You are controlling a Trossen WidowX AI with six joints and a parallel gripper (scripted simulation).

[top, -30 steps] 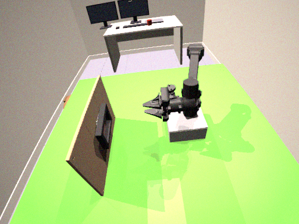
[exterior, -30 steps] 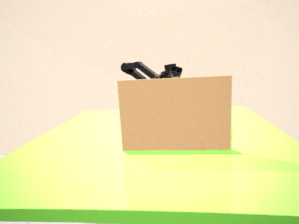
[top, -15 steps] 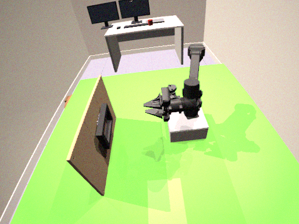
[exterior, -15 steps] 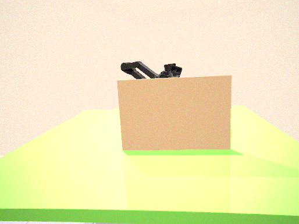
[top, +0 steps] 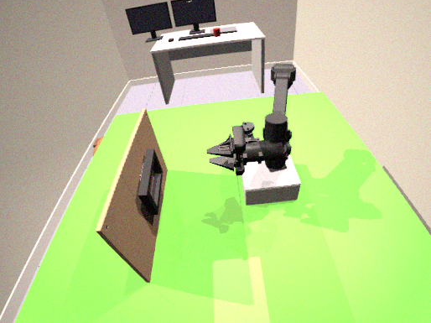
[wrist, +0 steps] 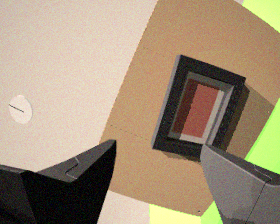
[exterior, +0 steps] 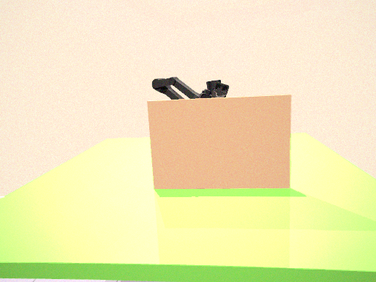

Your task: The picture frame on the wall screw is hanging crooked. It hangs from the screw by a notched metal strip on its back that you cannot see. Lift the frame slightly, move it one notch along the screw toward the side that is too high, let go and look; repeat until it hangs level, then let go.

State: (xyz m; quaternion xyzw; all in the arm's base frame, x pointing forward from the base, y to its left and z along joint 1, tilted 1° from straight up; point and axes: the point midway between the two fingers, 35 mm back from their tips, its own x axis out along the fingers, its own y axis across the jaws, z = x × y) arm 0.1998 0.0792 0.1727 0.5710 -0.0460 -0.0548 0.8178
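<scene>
The picture frame lies 200 mm ahead of my gripper tip, 90 mm below it and 40 mm to the right of it. The rest, counted from my gripper tip: tan wall board 210 mm ahead, 110 mm below, 20 mm to the right.
</scene>
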